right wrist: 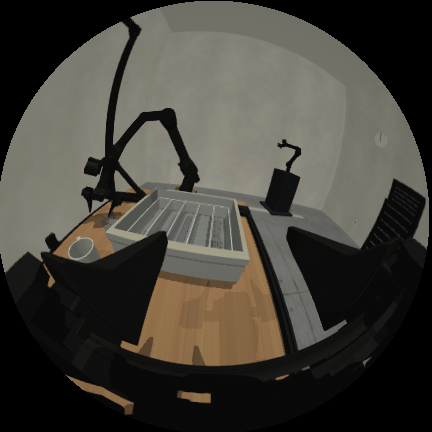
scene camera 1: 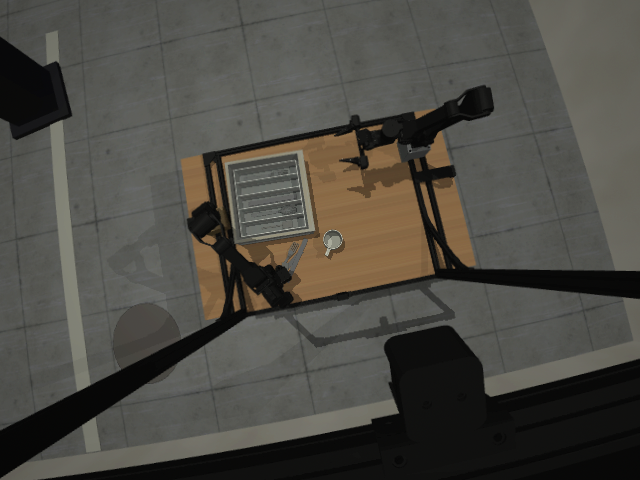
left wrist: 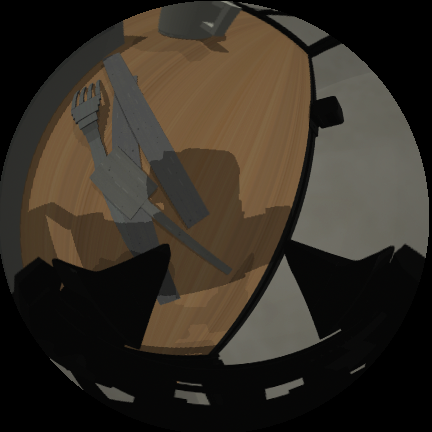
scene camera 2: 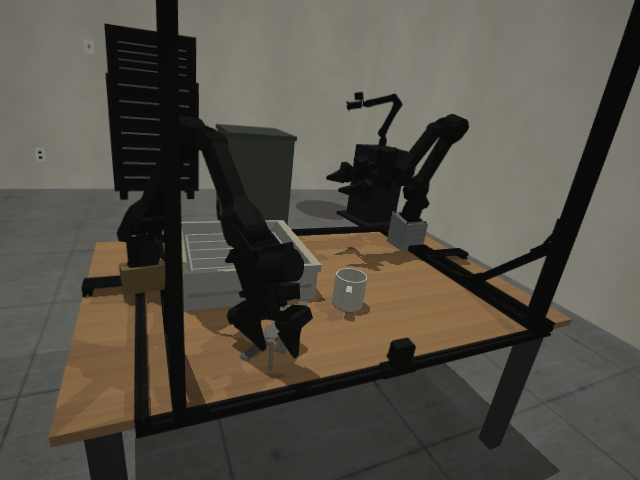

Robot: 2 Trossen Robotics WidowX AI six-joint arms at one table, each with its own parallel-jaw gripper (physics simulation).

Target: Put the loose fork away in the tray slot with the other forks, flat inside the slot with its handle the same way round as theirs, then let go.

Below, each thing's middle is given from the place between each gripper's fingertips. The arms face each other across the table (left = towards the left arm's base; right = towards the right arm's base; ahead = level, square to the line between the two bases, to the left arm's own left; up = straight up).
Labels:
I see my left gripper 26 cm to the left of the white mug (scene camera 2: 349,289), 11 cm short of it and 3 cm below it. Round my left hand: grey cutlery tray (scene camera 2: 204,251) (38 cm ahead, 8 cm to the right, 2 cm above).
Now: right hand 30 mm past the grey cutlery tray, 310 mm to the right of it and 210 mm above it. From my right hand the other things lie so: white mug (300 mm behind, 130 mm to the left, 200 mm below).

